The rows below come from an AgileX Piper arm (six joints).
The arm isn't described. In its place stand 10 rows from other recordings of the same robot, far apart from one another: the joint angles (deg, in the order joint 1, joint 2, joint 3, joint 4, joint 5, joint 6), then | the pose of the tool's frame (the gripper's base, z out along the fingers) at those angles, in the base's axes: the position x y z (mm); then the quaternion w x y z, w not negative.
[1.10 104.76 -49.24 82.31 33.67 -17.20] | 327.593 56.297 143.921 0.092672 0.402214 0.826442 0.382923
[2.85 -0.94 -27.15 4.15 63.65 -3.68] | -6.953 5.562 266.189 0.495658 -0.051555 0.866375 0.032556
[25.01 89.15 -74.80 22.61 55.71 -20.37] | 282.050 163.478 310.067 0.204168 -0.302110 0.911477 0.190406
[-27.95 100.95 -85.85 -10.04 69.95 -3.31] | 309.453 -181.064 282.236 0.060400 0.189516 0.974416 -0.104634
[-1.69 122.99 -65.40 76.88 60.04 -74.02] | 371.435 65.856 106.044 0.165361 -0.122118 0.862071 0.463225
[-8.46 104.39 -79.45 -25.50 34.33 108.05] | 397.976 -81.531 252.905 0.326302 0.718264 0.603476 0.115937
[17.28 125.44 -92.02 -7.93 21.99 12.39] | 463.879 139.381 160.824 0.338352 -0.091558 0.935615 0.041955
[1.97 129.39 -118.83 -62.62 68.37 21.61] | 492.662 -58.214 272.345 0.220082 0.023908 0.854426 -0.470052
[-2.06 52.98 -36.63 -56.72 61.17 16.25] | 142.892 -71.829 292.390 0.187763 -0.022714 0.884649 -0.426174
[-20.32 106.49 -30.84 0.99 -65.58 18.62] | 291.739 -109.560 145.466 0.674967 0.253371 0.692852 -0.013406
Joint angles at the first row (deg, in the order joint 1, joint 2, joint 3, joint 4, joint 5, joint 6):
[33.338 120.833 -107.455 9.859 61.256 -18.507]
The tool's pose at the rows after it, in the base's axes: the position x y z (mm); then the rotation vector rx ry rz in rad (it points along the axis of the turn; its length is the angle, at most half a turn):
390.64, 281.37, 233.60, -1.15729, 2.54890, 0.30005
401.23, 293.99, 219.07, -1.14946, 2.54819, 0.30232
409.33, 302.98, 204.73, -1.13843, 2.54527, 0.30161
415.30, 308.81, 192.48, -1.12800, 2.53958, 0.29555
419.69, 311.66, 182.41, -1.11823, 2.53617, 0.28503
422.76, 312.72, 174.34, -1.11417, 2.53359, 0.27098
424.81, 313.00, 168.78, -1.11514, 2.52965, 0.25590
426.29, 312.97, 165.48, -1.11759, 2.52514, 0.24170
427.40, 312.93, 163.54, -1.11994, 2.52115, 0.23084
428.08, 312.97, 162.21, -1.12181, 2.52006, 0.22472
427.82, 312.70, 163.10, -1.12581, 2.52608, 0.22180
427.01, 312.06, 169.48, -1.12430, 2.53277, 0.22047
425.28, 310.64, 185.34, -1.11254, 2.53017, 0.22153
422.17, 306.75, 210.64, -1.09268, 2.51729, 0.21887
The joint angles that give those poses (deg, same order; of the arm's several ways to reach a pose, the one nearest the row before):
[34.144 126.207 -113.863 9.722 62.329 -17.673]
[34.697 130.700 -118.689 9.514 62.325 -16.752]
[35.059 134.215 -121.952 9.259 61.579 -16.028]
[35.288 136.747 -123.939 8.833 60.449 -15.497]
[35.363 138.450 -124.907 8.276 59.296 -15.061]
[35.370 139.570 -125.250 7.636 58.307 -14.837]
[35.370 140.263 -125.344 6.975 57.560 -14.781]
[35.371 140.694 -125.442 6.344 57.087 -14.759]
[35.370 140.995 -125.591 5.854 56.814 -14.752]
[35.370 141.236 -125.770 5.584 56.759 -14.744]
[35.370 141.281 -126.122 5.489 57.478 -14.710]
[35.370 140.901 -126.875 5.362 58.912 -14.378]
[35.371 139.623 -127.925 5.146 60.806 -13.718]
[35.283 137.295 -129.017 4.631 63.088 -12.878]

